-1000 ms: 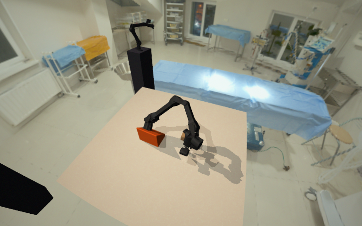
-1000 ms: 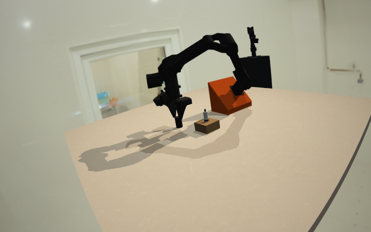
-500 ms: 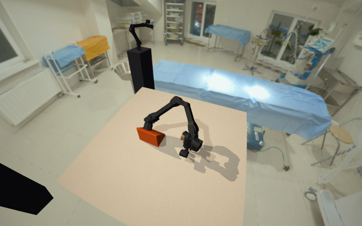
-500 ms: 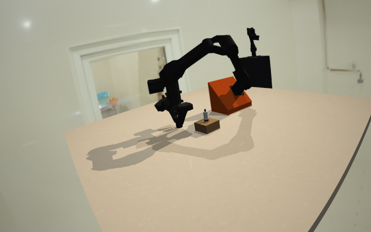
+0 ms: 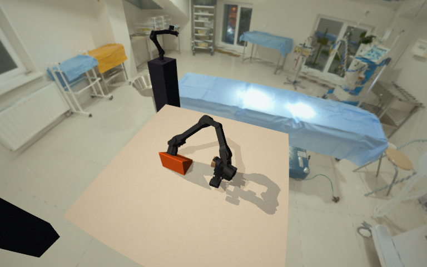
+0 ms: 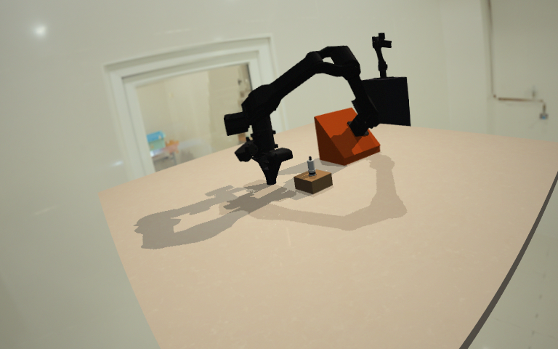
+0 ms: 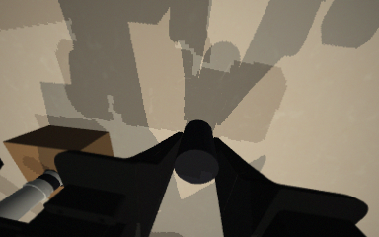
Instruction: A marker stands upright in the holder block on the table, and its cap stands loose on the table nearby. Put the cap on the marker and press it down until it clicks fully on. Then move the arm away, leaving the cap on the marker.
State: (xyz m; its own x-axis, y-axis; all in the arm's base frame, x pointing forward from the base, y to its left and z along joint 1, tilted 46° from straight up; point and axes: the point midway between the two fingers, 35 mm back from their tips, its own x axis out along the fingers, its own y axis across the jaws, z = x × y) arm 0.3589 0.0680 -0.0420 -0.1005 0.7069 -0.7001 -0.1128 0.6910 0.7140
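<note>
The brown holder block is 70 mm behind my gripper tip, 130 mm to the left of it and 10 mm above it. From my gripper tip the other things lie so: black cap (10 mm above).
</note>
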